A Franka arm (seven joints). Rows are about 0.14 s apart.
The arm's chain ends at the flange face. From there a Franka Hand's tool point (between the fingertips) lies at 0.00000 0.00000 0.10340 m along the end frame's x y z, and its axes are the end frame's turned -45 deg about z.
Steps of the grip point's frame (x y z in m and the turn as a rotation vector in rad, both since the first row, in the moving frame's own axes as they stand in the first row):
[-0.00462, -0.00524, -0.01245, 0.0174, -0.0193, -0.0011]
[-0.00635, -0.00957, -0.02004, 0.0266, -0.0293, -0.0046]
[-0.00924, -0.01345, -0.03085, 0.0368, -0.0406, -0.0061]
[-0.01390, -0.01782, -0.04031, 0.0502, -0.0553, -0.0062]
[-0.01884, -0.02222, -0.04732, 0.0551, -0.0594, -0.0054]
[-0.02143, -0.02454, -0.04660, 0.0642, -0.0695, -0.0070]
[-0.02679, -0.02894, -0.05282, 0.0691, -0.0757, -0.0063]
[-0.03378, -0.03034, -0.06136, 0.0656, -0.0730, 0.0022]
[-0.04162, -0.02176, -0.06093, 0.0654, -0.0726, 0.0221]
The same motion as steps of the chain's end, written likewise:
[-0.00429, -0.00058, -0.01242, -0.0013, -0.0260, -0.0011]
[-0.00717, -0.00248, -0.01996, -0.0019, -0.0395, -0.0046]
[-0.01039, -0.00327, -0.03069, -0.0027, -0.0547, -0.0061]
[-0.01472, -0.00317, -0.04002, -0.0036, -0.0746, -0.0062]
[-0.02067, -0.00273, -0.04698, -0.0030, -0.0810, -0.0054]
[-0.02275, -0.00262, -0.04614, -0.0037, -0.0945, -0.0070]
[-0.02884, -0.00204, -0.05228, -0.0047, -0.1024, -0.0063]
[-0.03522, 0.00190, -0.06086, -0.0052, -0.0980, 0.0022]
[-0.03474, 0.01363, -0.06044, -0.0051, -0.0976, 0.0221]

